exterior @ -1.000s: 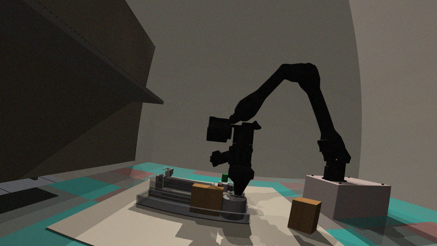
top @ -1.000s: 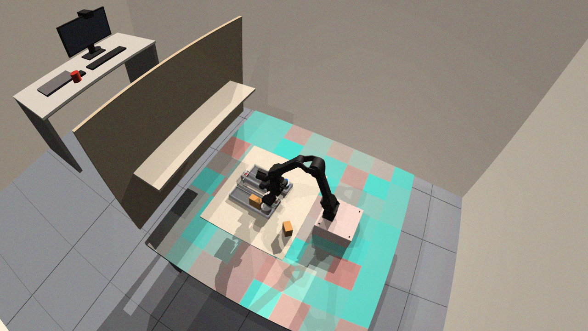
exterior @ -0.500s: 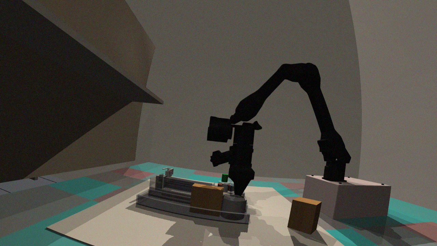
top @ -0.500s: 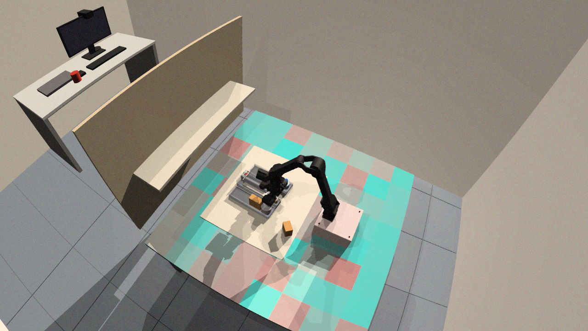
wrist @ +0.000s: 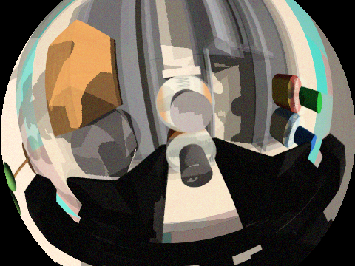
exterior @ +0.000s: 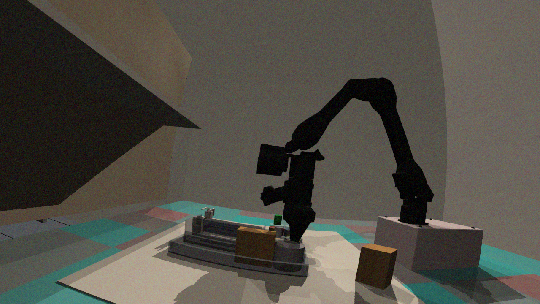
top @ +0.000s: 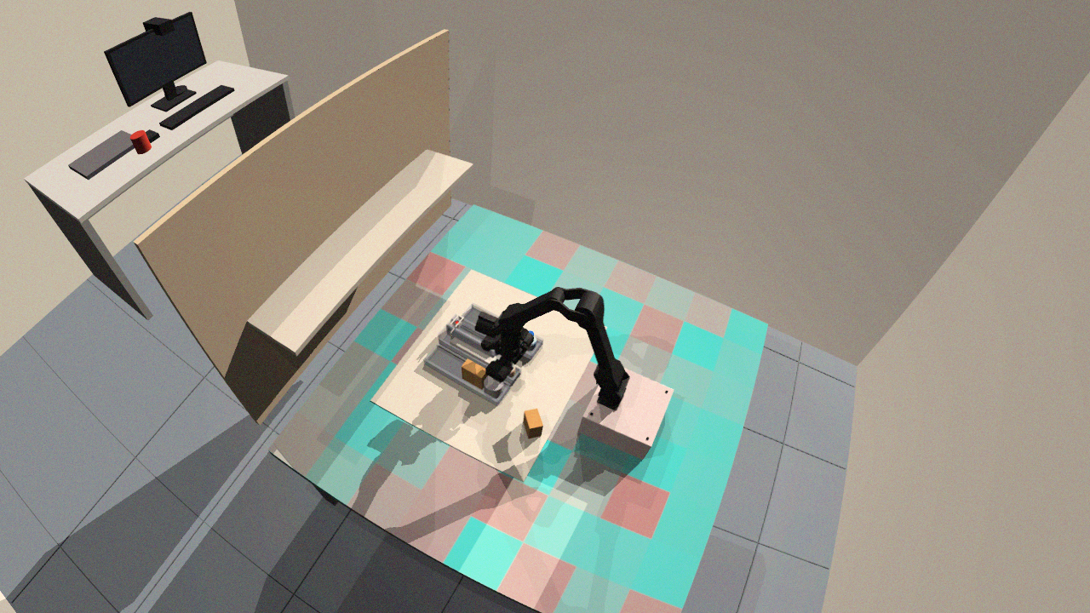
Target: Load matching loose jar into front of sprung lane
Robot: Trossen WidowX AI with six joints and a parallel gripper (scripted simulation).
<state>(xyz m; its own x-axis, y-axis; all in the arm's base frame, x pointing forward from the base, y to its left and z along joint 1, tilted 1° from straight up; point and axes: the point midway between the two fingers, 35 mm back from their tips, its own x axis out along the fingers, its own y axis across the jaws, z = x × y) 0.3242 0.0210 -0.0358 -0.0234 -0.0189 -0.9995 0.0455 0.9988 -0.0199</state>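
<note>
The grey cylinder is 1 cm ahead of my gripper tip and 8 cm to the left of it. From my gripper tip the other things lie so: orange box: 8 cm ahead, 7 cm to the left, 1 cm above; grey lane rack: 14 cm ahead, 3 cm to the right, 1 cm below.
</note>
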